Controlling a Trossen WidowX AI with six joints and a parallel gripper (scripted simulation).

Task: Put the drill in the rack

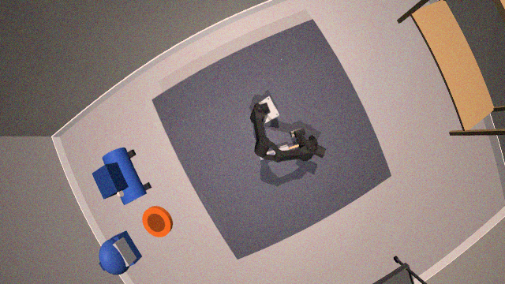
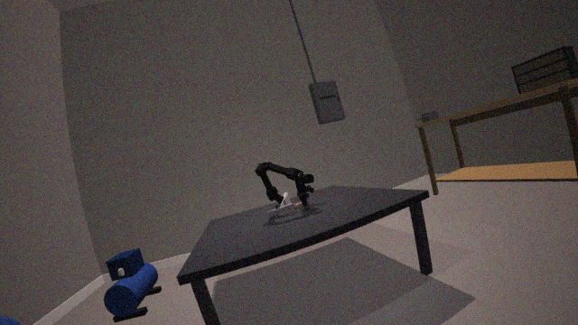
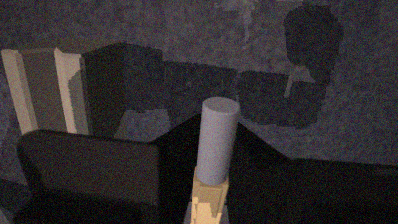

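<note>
Now: the rack 7 cm behind my gripper tip. Round my gripper tip: drill 4 cm to the right, 3 cm above.
</note>
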